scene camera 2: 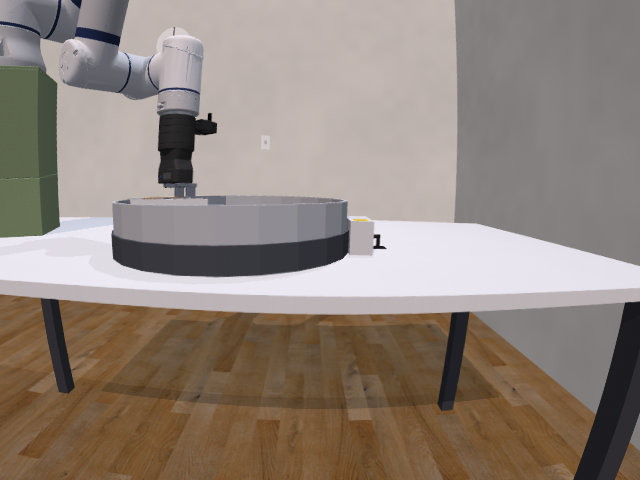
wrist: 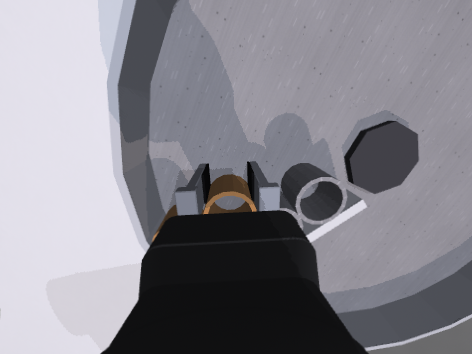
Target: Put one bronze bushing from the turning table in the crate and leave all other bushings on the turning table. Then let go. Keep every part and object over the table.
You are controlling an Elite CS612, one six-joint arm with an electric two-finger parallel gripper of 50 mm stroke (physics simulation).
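Where they show: gripper, fingertip midpoint: (wrist: 228,174); arm's base, link origin: (scene camera 2: 8,74).
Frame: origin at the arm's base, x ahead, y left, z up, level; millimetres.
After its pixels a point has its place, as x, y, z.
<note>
My gripper (scene camera 2: 185,192) (wrist: 228,174) @[543, 19, -366] points down inside the rim of the turning table (scene camera 2: 232,224) @[744, -231, -354] (wrist: 134,110) @[512, 97, -350]. It is shut on an upright bronze bushing (wrist: 223,188) @[539, 21, -336], with one finger on each side; my gripper body hides the near part of its rim. A second bronze bushing (wrist: 167,223) shows partly at the left of the left finger, by the wall. A dark grey bushing (wrist: 298,181) @[589, -4, -339] with a light rim stands right of the right finger, and another grey rim (wrist: 294,215) @[574, -22, -329] shows partly beside it. The crate does not show in either view.
A dark octagonal block (wrist: 384,157) @[667, -33, -359] stands inside the turning table, right of the grey bushings. A white strip (wrist: 338,220) @[603, -45, -330] runs beside them. The turning table's high wall is close on the left. A light box (scene camera 2: 360,237) @[903, -53, -390] with a yellow top adjoins its outer side on the white table (scene camera 2: 465,268) @[1067, -127, -420].
</note>
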